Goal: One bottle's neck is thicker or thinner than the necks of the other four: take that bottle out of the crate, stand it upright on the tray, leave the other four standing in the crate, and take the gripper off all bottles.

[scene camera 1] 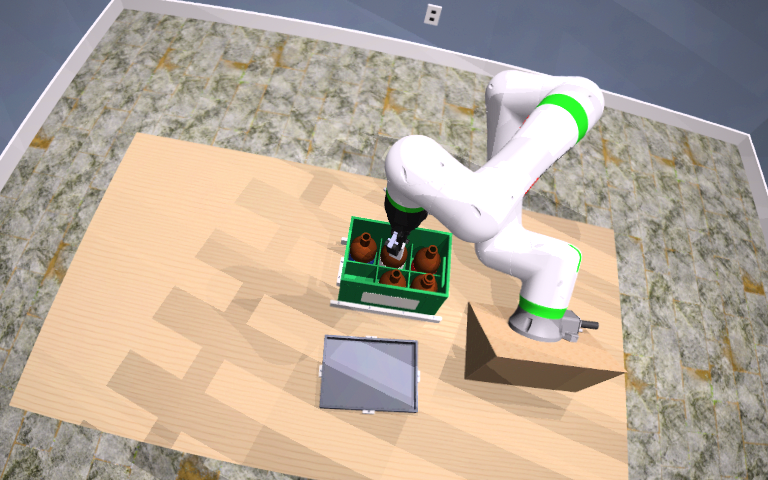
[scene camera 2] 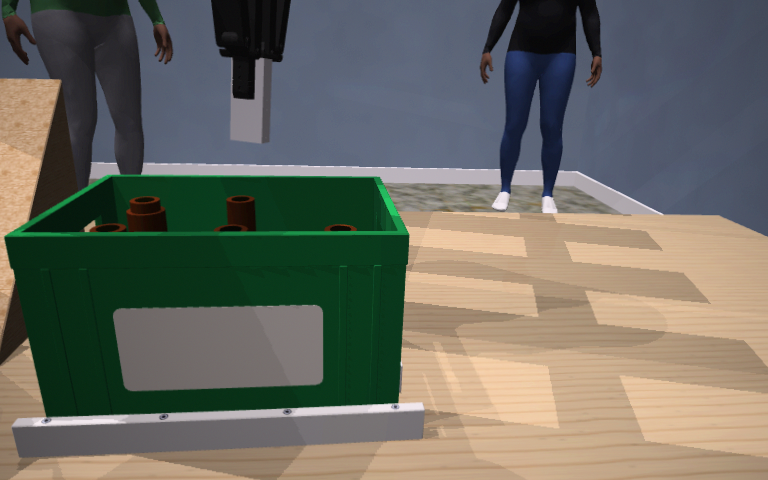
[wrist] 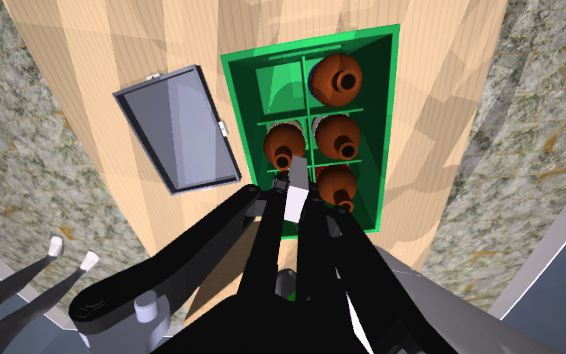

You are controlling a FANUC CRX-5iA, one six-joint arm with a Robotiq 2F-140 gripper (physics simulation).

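Pixels of known places: gripper, between the fingertips: (scene camera 1: 395, 255) (scene camera 2: 250, 141) (wrist: 296, 169); arm's base, origin of its link: (scene camera 1: 534, 329).
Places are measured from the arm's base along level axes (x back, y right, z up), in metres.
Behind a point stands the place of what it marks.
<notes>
The green crate (scene camera 1: 350, 291) {x -0.501, y 0.041, z -0.010 m} (scene camera 2: 362, 339) {x -0.496, y 0.226, z -0.029 m} (wrist: 310, 40) {x -0.527, y 0.138, z 0.057 m} holds five brown bottles, all standing. The bottle with the thicker, stepped neck (scene camera 1: 425, 281) {x -0.315, y 0.078, z 0.040 m} (scene camera 2: 146, 220) {x -0.310, y 0.104, z 0.030 m} stands in the tray-side row at the robot-base end; the fingers hide it in the wrist view. Beside it in that row is a plain-necked bottle (scene camera 1: 392, 278) {x -0.400, y 0.076, z 0.032 m} (scene camera 2: 240, 215) {x -0.393, y 0.099, z 0.033 m} (wrist: 284, 142) {x -0.409, y 0.089, z 0.008 m}, then an empty compartment. The far row holds three more bottles, one of them (scene camera 1: 363, 249) {x -0.482, y 0.159, z 0.007 m} (wrist: 325, 75) {x -0.492, y 0.158, z 0.005 m} at the end away from the base. My gripper (scene camera 1: 396, 254) {x -0.405, y 0.106, z 0.103 m} (scene camera 2: 249, 139) {x -0.405, y 0.106, z 0.103 m} (wrist: 296, 169) {x -0.405, y 0.106, z 0.103 m} is shut and empty, well above the crate. The grey tray (scene camera 1: 368, 373) {x -0.422, y -0.142, z -0.113 m} (wrist: 172, 130) {x -0.440, y -0.166, z -0.113 m} is bare.
White rails (scene camera 1: 385, 311) {x -0.396, y 0.029, z -0.089 m} (scene camera 2: 226, 430) {x -0.390, y 0.236, z -0.099 m} lie along the crate's foot. The robot's base stands on a wooden block (scene camera 1: 532, 370) {x -0.036, y -0.128, z 0.059 m} (scene camera 2: 28, 124) {x -0.133, y -0.081, z 0.090 m} to the right of crate and tray in scene camera 1. Two human figures stand beyond the table in scene camera 2.
</notes>
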